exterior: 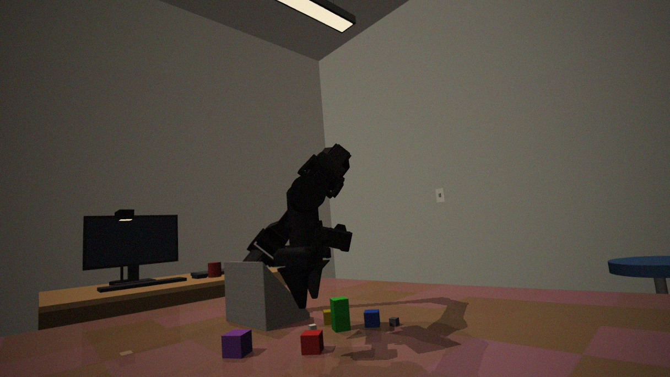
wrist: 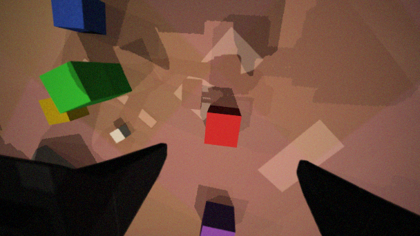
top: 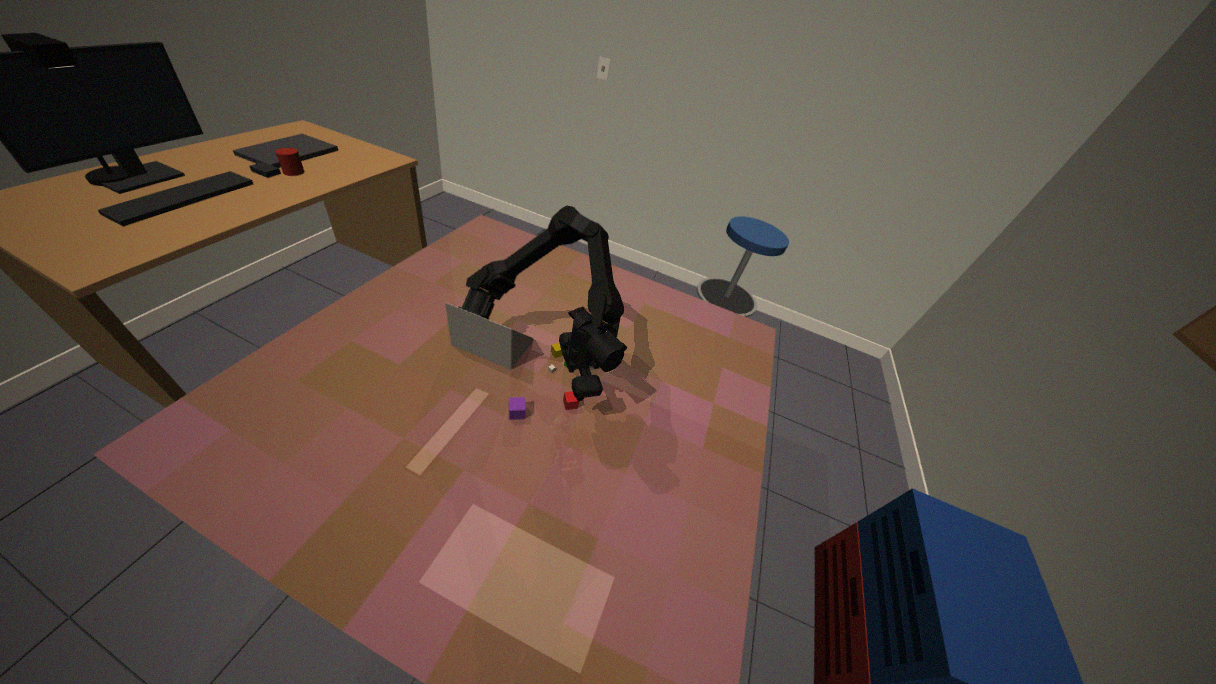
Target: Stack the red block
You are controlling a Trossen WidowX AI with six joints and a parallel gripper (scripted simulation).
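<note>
Right now the yellow cube is 16 cm to the left of my gripper tip, 11 cm behind it and 7 cm below it. From my gripper tip the other things lie so: purple cube: 12 cm behind, 8 cm to the right, 7 cm below; then blue cube: 19 cm to the left, 7 cm below; then small grey cube: 21 cm to the left, 8 cm below, 4 cm ahead.
</note>
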